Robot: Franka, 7 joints.
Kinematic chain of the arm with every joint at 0, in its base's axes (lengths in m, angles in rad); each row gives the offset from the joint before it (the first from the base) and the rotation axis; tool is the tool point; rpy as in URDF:
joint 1: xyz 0 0 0.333 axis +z
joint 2: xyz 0 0 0 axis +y
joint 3: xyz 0 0 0.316 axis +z
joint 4: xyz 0.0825 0 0 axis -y
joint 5: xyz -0.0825 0 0.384 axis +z
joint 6: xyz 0 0 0 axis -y
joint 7: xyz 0.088 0 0 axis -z
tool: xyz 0 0 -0.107 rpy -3.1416 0 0
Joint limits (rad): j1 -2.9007..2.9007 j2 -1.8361..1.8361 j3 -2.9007..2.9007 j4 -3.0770..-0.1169 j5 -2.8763..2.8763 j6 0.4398..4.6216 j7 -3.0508..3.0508
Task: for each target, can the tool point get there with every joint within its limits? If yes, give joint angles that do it. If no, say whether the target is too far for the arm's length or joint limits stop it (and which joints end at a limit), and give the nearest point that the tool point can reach.
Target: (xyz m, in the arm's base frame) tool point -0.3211 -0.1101 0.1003
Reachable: yes | joints 1.5152 -0.7876 2.2645 -2.4819 -0.0741 1.9508 -1.7648
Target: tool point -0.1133 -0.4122 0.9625
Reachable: yes | joints -1.1895 0.1068 -0.4516 -0.7351 2.0119 3.6011 2.5773
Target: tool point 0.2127 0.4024 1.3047
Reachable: no: too far | nearest point 0.1701 0.3217 1.1099 | short by 0.215 m
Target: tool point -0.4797 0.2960 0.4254
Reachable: yes | joints -2.2414 0.0918 -1.4972 -2.1436 1.2452 2.3295 0.9171
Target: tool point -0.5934 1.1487 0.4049
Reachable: no: too far | nearest point -0.3931 0.7610 0.3806 | short by 0.437 m
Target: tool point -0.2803 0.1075 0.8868
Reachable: yes | joints 1.7872 -0.5735 0.2518 -1.7203 -1.3013 3.9669 -2.2414
